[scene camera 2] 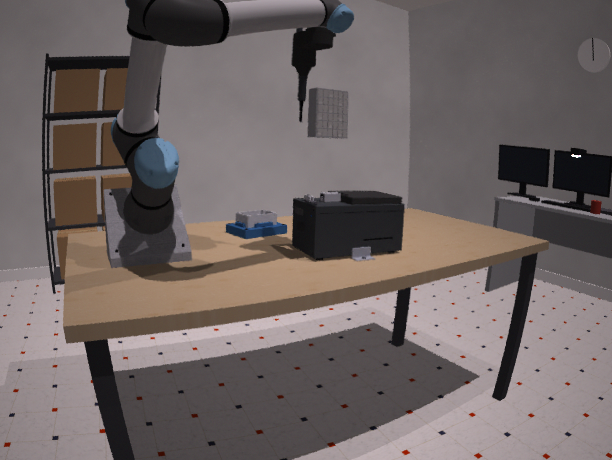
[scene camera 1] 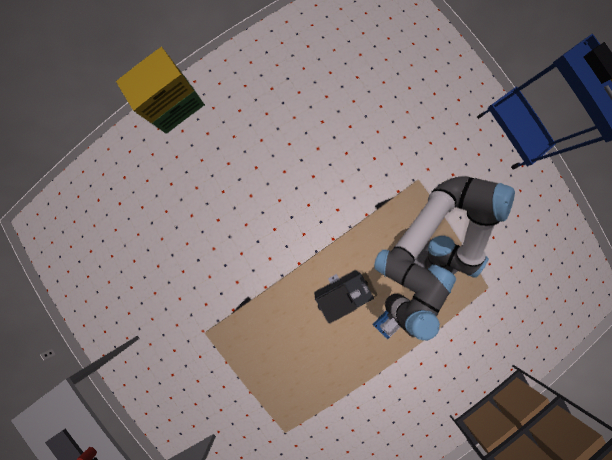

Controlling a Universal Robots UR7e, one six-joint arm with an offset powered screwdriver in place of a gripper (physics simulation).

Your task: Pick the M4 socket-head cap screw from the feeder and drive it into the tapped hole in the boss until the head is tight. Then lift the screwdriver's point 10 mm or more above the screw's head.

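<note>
The black feeder point(scene camera 1: 335, 302) point(scene camera 2: 350, 232) stands on the table, with small grey parts on its top. Beside it lies a blue fixture point(scene camera 1: 378, 325) point(scene camera 2: 252, 231) that holds a light grey open housing point(scene camera 1: 389, 326) point(scene camera 2: 256, 219). The boss, its tapped hole and the screw are too small or hidden to make out. My black screwdriver point(scene camera 2: 300, 120) points straight down, its point high above the table; in the scene camera 2 view it shows between the housing and the feeder's left end. In the scene camera 1 view my wrist partly covers the fixture. Whether a screw is on the point cannot be told.
The wooden table point(scene camera 1: 280, 375) point(scene camera 2: 225, 285) carries my arm's tilted grey base plate point(scene camera 2: 180, 252). A small grey bracket point(scene camera 1: 333, 278) point(scene camera 2: 361, 254) is beside the feeder. A shelf rack point(scene camera 2: 90, 62) with boxes stands behind. A blue cart point(scene camera 1: 522, 127) and stacked crates point(scene camera 1: 152, 75) stand off the table.
</note>
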